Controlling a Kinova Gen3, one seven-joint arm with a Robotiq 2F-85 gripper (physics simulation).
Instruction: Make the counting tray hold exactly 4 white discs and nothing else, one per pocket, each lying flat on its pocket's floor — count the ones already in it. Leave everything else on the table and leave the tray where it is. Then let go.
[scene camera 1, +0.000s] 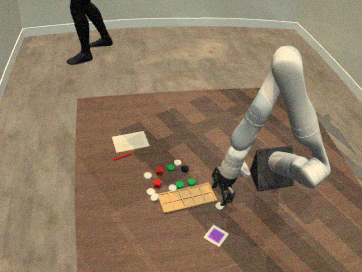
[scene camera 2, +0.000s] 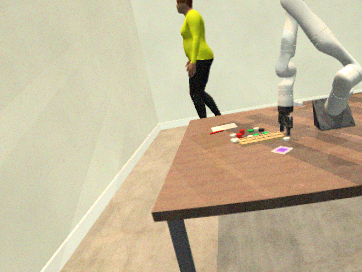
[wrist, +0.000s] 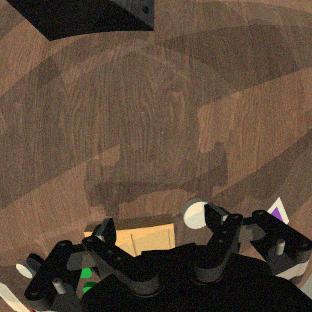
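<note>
The tan counting tray (scene camera 1: 187, 198) (scene camera 2: 261, 138) (wrist: 159, 241) lies flat; no disc shows in its visible pockets, and the gripper hides part of it in the wrist view. A white disc (scene camera 1: 220, 205) (scene camera 2: 286, 138) (wrist: 194, 216) lies on the table off the tray's right end. Other white discs lie outside the tray: one (scene camera 1: 172, 187) by its back edge, one (scene camera 1: 154, 197) by its left end, and several farther off. My gripper (scene camera 1: 223, 195) (scene camera 2: 285, 134) (wrist: 159, 221) is open and empty, above the table by the tray's right end. One fingertip partly covers the lone disc in the wrist view.
Green discs (scene camera 1: 191, 181) (scene camera 1: 179, 184), red cubes (scene camera 1: 160, 171) (scene camera 1: 157, 183) and a black disc (scene camera 1: 185, 169) lie behind the tray. A purple-centred card (scene camera 1: 216, 235) (scene camera 2: 282, 150) lies in front. A red stick (scene camera 1: 122, 156) and paper (scene camera 1: 131, 142) lie back left.
</note>
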